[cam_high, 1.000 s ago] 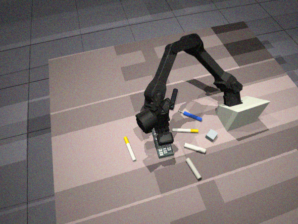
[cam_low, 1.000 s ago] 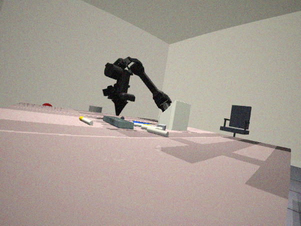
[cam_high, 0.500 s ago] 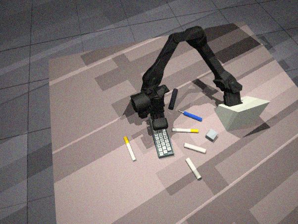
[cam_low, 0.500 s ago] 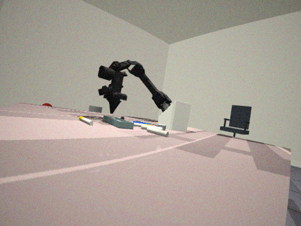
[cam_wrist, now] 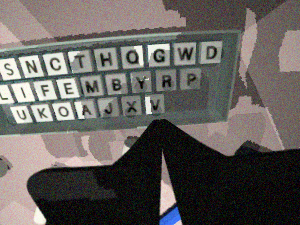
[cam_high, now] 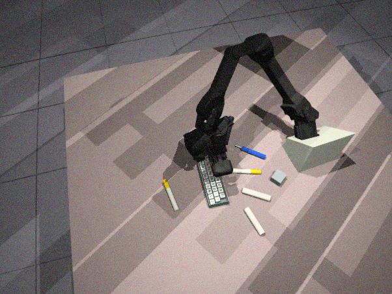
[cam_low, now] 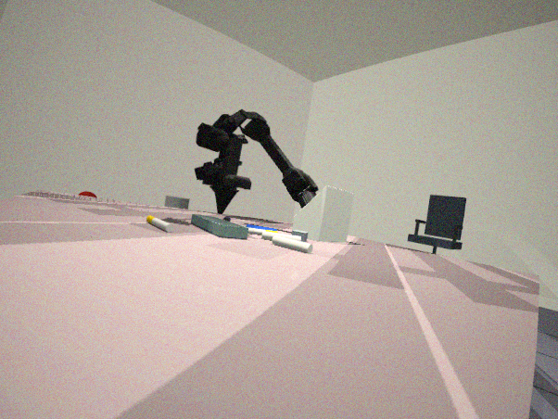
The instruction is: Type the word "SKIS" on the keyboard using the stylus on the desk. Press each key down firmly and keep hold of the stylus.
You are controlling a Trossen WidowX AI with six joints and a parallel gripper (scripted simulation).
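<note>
My gripper tip is now 130 mm past the blue stylus, 40 mm to the left of it and 30 mm above it. Round my gripper tip: grey stylus tip (100 mm behind, 70 mm to the right, 30 mm below); grey block (200 mm behind, 100 mm to the left, 30 mm below).
</note>
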